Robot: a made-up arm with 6 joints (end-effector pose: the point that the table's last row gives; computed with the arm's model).
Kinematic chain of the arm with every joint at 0, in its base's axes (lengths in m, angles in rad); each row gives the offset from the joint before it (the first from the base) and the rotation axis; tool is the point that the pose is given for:
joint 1: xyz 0 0 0.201 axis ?
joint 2: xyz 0 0 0 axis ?
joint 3: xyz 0 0 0.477 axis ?
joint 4: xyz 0 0 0 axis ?
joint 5: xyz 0.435 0 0 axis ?
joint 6: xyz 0 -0.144 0 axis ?
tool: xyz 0 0 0
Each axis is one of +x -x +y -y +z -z.
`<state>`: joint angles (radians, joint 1 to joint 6).
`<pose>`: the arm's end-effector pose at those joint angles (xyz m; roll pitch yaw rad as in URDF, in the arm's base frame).
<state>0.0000 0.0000 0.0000 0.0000 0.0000 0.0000</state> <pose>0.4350 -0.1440 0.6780 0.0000 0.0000 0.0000</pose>
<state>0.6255 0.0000 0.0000 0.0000 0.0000 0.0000</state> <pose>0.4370 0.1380 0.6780 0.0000 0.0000 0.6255</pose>
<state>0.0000 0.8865 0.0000 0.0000 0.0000 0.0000</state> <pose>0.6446 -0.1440 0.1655 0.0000 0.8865 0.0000</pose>
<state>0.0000 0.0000 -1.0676 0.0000 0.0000 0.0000</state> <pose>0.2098 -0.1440 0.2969 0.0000 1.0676 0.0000</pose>
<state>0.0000 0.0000 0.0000 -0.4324 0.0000 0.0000</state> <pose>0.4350 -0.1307 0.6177 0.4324 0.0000 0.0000</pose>
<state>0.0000 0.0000 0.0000 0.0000 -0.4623 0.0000</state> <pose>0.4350 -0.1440 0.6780 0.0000 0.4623 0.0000</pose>
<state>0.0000 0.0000 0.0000 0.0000 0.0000 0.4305</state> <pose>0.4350 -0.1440 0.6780 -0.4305 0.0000 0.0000</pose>
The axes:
joint 1: +z
joint 2: +y
joint 3: -y
joint 4: -x
joint 5: -y
joint 6: -x

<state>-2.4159 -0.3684 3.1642 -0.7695 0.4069 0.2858</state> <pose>0.3893 0.4836 0.5728 -2.4764 0.6596 1.0816</pose>
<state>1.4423 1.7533 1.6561 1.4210 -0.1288 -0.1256</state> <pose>0.1387 0.9055 0.2139 -1.3090 0.1156 1.3141</pose>
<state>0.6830 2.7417 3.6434 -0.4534 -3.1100 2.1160</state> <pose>0.4734 0.2183 0.0637 0.5538 0.9300 -2.4817</pose>
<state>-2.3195 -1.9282 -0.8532 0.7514 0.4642 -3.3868</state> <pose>0.1451 0.3107 0.4635 1.5659 -1.2290 -1.1718</pose>
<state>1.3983 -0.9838 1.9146 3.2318 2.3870 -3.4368</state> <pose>-0.2814 -0.7795 0.5825 0.3955 -0.5083 1.3276</pose>
